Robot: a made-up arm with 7 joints. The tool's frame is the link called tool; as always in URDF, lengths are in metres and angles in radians.
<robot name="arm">
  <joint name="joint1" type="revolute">
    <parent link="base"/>
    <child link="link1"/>
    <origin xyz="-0.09 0.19 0.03" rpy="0 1.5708 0"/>
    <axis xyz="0 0 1"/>
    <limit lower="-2.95" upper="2.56" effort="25" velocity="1.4"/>
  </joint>
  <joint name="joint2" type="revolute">
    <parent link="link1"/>
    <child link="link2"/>
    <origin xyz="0 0.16 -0.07" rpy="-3.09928 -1.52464 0"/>
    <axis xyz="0 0 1"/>
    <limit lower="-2.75" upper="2.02" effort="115" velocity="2.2"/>
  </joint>
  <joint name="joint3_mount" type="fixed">
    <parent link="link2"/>
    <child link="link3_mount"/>
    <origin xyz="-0.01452 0.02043 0.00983" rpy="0 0 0"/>
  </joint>
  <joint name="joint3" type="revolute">
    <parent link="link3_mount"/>
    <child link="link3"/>
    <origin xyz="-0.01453 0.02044 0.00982" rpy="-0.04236 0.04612 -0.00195"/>
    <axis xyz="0 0 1"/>
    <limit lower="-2.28" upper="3.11" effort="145" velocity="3"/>
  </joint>
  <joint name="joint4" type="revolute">
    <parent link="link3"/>
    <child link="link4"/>
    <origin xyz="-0.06 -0.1 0.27" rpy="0 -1.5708 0"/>
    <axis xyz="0 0 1"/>
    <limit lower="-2.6" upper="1.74" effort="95" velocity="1.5"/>
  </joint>
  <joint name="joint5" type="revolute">
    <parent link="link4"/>
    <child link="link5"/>
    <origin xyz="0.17 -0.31 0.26" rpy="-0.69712 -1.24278 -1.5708"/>
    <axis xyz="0 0 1"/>
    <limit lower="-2.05" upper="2.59" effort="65" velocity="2"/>
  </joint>
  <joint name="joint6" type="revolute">
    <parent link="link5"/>
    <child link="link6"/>
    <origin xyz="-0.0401 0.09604 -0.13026" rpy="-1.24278 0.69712 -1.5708"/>
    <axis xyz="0 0 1"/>
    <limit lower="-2.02" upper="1.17" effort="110" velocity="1.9"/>
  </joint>
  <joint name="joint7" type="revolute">
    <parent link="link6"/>
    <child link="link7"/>
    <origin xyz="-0.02 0.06 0.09" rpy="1.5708 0 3.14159"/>
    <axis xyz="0 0 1"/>
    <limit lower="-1.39" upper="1.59" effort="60" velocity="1.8"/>
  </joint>
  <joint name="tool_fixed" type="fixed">
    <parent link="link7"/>
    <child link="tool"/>
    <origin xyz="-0.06 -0.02 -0.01" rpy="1.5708 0 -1.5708"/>
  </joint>
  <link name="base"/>
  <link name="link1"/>
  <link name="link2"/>
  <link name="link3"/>
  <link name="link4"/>
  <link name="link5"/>
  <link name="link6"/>
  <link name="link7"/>
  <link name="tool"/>
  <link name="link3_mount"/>
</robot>
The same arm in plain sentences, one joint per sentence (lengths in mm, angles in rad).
The arm has seven revolute joints in a row. What follows holds with every joint at zero, and every direction is one of the base frame's.
Joint 1 is mounted 90.0 mm along -x and 190.0 mm along +y and 30.0 mm along +z from the base frame's origin and turns about +x, from -2.9500 to 2.5600 rad.
Joint 2 is mounted 70.0 mm along -x and 160.0 mm along +y from joint 1 and turns about the direction (-0.046102, 0.042302, -0.998041), from -2.7500 to 2.0200 rad.
Joint 3 is mounted 30.0 mm along -x and 40.0 mm along -y and 20.0 mm along -z from joint 2 and turns about -z, from -2.2800 to 3.1100 rad.
Joint 4 is mounted 60.0 mm along -x and 100.0 mm along +y and 270.0 mm along -z from joint 3 and turns about -x, from -2.6000 to 1.7400 rad.
Joint 5 is mounted 260.0 mm along -x and 310.0 mm along +y and 170.0 mm along -z from joint 4 and turns about the direction (-0.247005, -0.725815, -0.642013), from -2.0500 to 2.5900 rad.
Joint 6 is mounted 90.0 mm along +x and 140.0 mm along +y and 10.0 mm along +z from joint 5 and turns about -x, from -2.0200 to 1.1700 rad.
Joint 7 is mounted 90.0 mm along -x and 60.0 mm along +y and 20.0 mm along -z from joint 6 and turns about +y, from -1.3900 to 1.5900 rad.
The tool frame, which is the frame that the pose is given for, is mounted 20.0 mm along +x and 10.0 mm along -y and 60.0 mm along +z from joint 7; its axes are the base frame's turned by roll 0.0000, pitch 0.0000 and yaw 0.0000 rad (as in URDF: about the fixed x, then y, then z).

